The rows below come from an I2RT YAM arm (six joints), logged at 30 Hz.
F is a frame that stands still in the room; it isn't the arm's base.
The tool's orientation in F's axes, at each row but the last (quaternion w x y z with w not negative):
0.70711 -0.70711 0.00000 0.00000
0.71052 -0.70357 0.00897 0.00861
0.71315 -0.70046 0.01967 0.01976
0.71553 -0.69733 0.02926 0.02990
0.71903 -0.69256 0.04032 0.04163
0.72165 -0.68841 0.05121 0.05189
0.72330 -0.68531 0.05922 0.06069
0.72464 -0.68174 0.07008 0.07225
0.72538 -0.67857 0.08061 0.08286
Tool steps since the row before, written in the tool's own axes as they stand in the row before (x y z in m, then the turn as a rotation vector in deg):
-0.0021 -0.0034 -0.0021 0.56 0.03 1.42
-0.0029 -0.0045 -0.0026 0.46 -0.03 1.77
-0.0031 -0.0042 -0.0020 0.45 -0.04 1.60
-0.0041 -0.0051 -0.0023 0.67 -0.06 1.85
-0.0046 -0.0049 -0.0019 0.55 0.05 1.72
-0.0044 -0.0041 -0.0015 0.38 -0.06 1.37
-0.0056 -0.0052 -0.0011 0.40 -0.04 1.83
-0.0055 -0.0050 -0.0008 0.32 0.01 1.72
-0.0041 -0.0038 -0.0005 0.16 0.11 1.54
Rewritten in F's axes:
-0.0021 -0.0021 0.0034 0.56 1.42 -0.03
-0.0028 -0.0026 0.0045 0.46 1.77 0.04
-0.0029 -0.0021 0.0043 0.45 1.60 0.04
-0.0037 -0.0024 0.0054 0.67 1.85 0.05
-0.0040 -0.0021 0.0053 0.54 1.72 -0.05
-0.0038 -0.0017 0.0046 0.39 1.37 0.07
-0.0046 -0.0014 0.0060 0.41 1.83 0.07
-0.0044 -0.0011 0.0059 0.32 1.72 0.03
-0.0031 -0.0008 0.0046 0.14 1.55 -0.04

